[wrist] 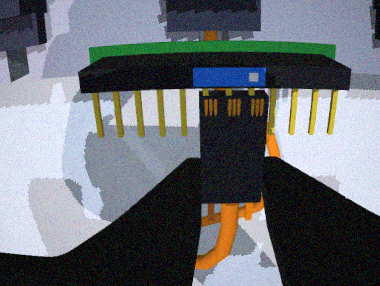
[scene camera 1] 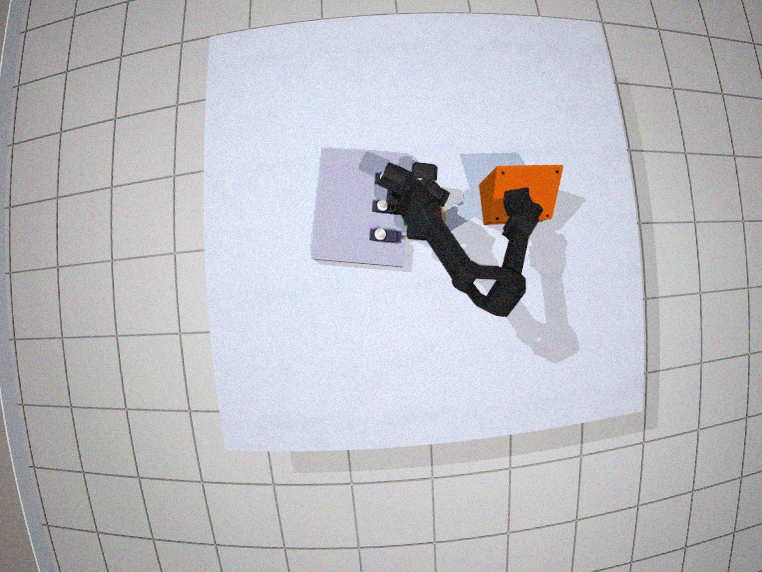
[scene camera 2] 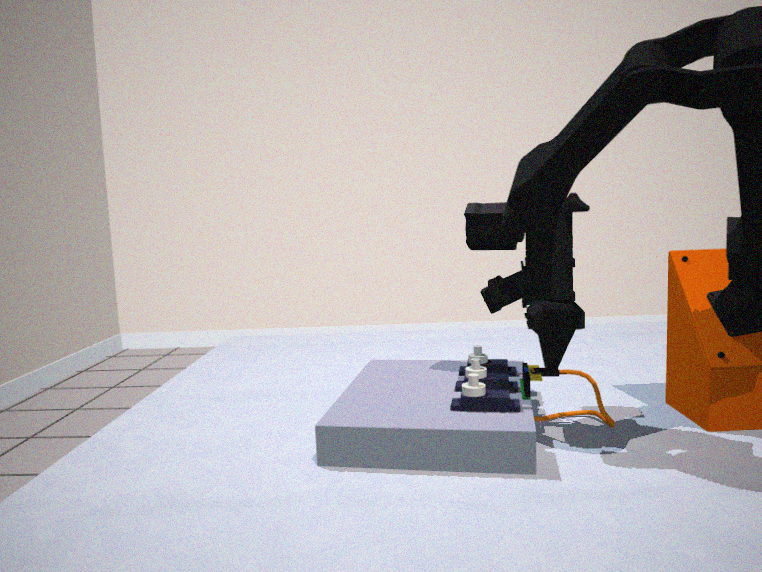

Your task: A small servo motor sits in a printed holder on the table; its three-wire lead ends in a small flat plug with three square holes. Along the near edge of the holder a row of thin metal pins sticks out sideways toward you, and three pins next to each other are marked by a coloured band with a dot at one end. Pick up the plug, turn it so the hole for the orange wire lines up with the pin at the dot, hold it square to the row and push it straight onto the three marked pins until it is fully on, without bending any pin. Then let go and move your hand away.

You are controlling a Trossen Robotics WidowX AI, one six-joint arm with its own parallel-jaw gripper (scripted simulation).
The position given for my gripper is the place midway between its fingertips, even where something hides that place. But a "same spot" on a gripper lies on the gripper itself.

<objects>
my gripper: wrist; scene camera 1 419, 207; scene camera 2
same spot on my gripper: [wrist: 161, 232] = [scene camera 2: 540, 345]
</objects>
